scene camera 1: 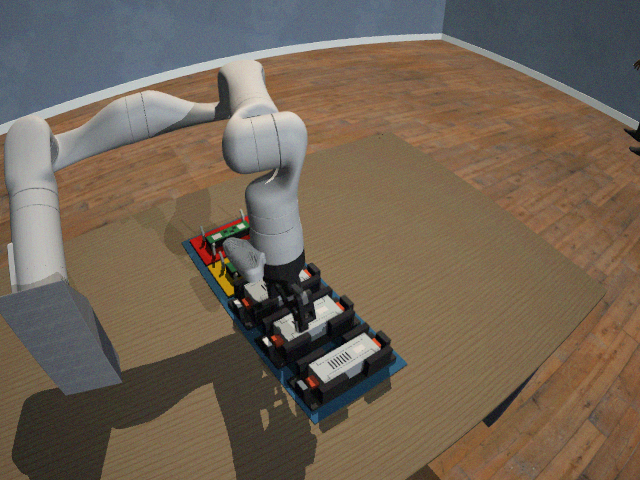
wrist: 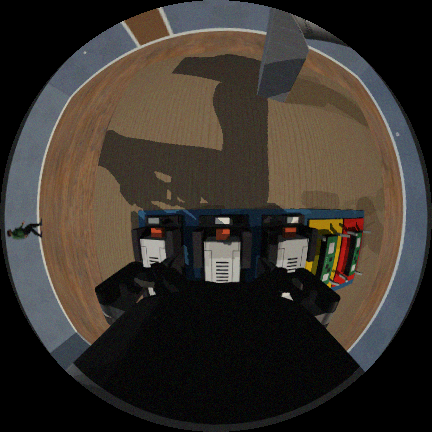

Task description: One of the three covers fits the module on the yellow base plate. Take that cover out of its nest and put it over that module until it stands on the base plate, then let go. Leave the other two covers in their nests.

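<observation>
My gripper is open and empty, pointing down a little above the middle cover, with its fingertips apart across that cover's width. The middle cover sits in its black nest. The near-end cover sits in its nest. The third cover sits in its nest beside the yellow base plate, partly hidden by the gripper in the scene view. All three are pale and slotted. The green module stands uncovered on the yellow plate.
A red plate with another green module adjoins the yellow plate. Thin upright posts stand around both modules. Everything sits on a blue board. The grey robot pedestal stands to one side.
</observation>
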